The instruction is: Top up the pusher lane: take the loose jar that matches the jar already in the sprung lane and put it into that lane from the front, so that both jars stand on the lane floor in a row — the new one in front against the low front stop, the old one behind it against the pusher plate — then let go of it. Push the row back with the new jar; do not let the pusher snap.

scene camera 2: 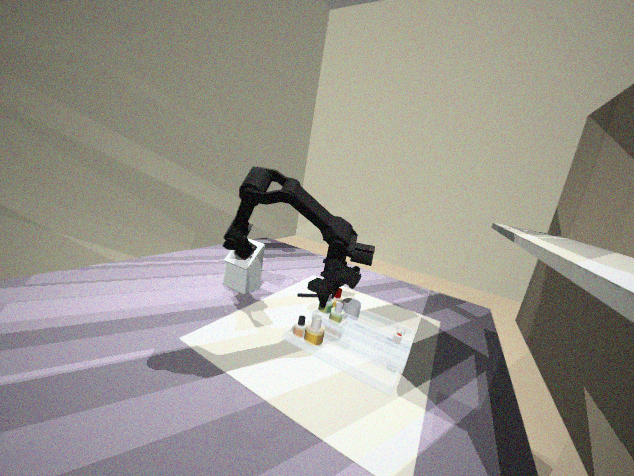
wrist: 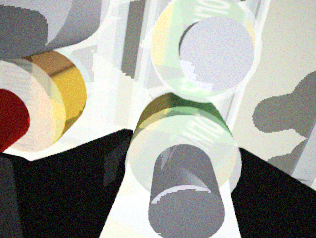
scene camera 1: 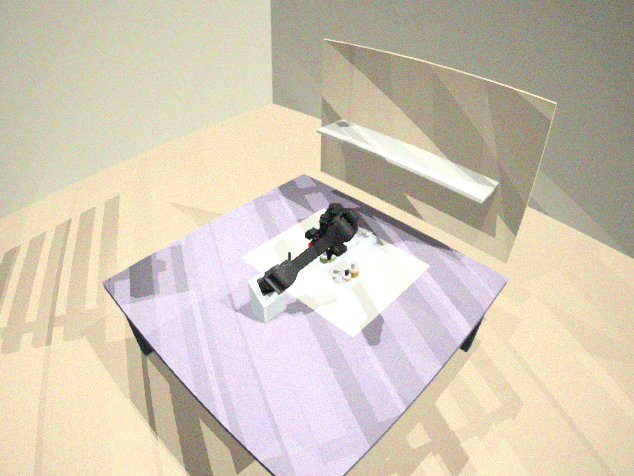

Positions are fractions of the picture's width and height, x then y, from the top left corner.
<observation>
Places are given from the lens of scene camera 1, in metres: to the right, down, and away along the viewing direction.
clear rack (scene camera 1: 0.56, 0.53): 0.17, 0.05, 1.83
wall shelf (scene camera 1: 0.75, 0.39): 0.65, -0.22, 1.66
</observation>
